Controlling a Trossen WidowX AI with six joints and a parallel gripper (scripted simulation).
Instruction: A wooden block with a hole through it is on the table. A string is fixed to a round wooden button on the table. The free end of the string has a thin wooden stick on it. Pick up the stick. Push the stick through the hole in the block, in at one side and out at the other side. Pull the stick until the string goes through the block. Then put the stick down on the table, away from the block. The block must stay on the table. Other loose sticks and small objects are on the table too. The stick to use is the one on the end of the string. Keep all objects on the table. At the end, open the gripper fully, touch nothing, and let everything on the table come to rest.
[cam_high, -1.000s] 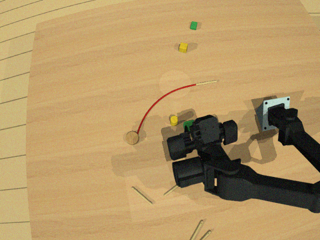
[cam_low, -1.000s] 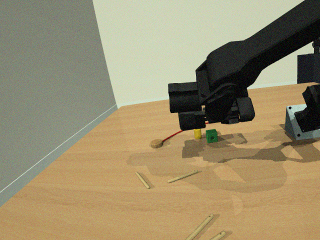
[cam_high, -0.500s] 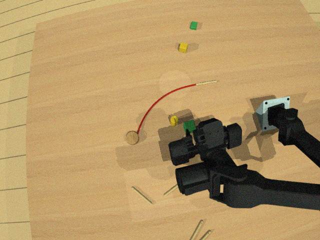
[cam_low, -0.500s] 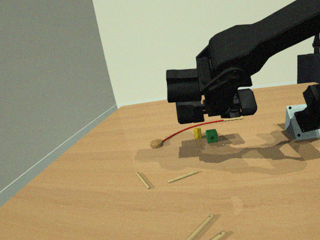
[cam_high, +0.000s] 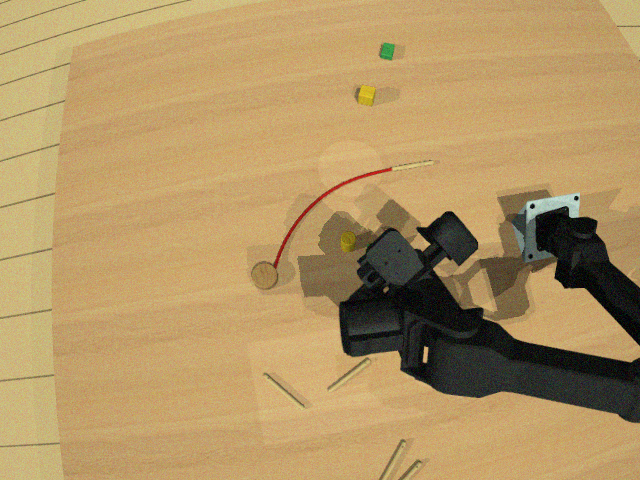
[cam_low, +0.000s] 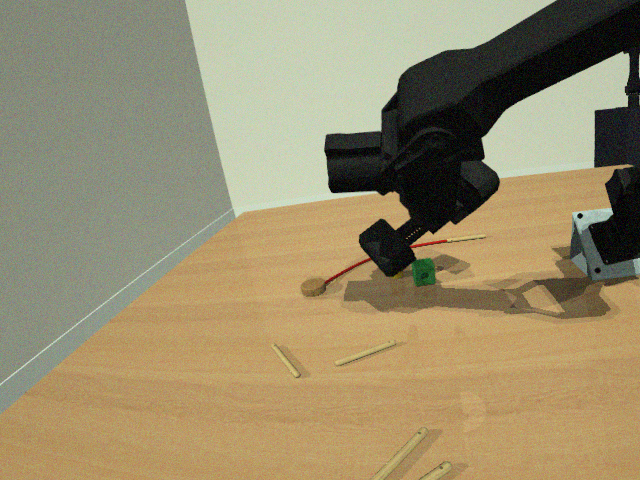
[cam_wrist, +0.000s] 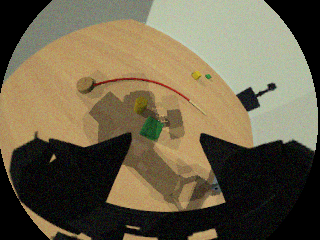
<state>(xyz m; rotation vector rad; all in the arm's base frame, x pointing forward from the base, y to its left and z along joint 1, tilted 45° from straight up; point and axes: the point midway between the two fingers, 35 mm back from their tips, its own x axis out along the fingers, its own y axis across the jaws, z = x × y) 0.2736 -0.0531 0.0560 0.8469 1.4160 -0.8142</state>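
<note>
The green block is 1 cm ahead of my gripper tip, 2 cm to the right of it and 6 cm below it. Round my gripper tip: round wooden button 19 cm ahead, 3 cm to the right, 7 cm below; then yellow cylinder 5 cm ahead, 5 cm to the right, 6 cm below; then thin stick 8 cm behind, 16 cm to the right, 7 cm below.
</note>
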